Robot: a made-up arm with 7 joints.
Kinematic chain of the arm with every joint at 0, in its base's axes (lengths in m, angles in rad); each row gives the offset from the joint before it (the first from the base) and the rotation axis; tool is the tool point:
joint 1: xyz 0 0 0.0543 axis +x
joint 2: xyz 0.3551 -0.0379 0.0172 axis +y
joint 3: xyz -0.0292 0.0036 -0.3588 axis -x
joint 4: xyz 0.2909 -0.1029 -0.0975 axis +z
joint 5: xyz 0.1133 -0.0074 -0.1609 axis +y
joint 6: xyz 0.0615 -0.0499 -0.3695 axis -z
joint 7: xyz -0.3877 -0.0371 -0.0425 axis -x
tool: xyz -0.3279 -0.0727 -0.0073
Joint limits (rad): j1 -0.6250..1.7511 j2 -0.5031..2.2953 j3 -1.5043..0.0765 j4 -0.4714..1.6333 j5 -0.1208..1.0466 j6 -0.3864..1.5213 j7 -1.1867..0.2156
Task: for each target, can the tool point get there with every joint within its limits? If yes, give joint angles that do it. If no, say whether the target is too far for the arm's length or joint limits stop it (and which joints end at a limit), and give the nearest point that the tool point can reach.
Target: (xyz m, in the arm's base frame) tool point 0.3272 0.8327 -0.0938
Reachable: yes | joints 0.1445 0.2944 -1.1100 -0.0758 0.0008 1.0799 -0.5521
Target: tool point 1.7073 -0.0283 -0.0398
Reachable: no: joint limits stop it (at a limit: joint 2, joint 3, joint 4, joint 5, joint 6, joint 7) | nearest point 1.4441 -0.1368 -0.4006 | short by 0.460 m
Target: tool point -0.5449 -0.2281 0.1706
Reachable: yes | joints 1.3314 1.3703 -0.4133 -0.0944 0.3456 0.1064 -0.7476
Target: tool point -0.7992 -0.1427 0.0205
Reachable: yes | joints 1.4322 1.4504 -0.3768 0.8912 0.0435 0.5797 -1.0480
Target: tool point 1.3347 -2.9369 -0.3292
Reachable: no: too far | nearest point 0.8664 -1.2109 -0.3680 | short by 1.789 m
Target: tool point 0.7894 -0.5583 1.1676
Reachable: no: joint limits stop it (at a limit: joint 1, joint 2, joint 5, joint 6, joint 7) | nearest point 0.7885 -0.3427 0.8310 | short by 0.400 m
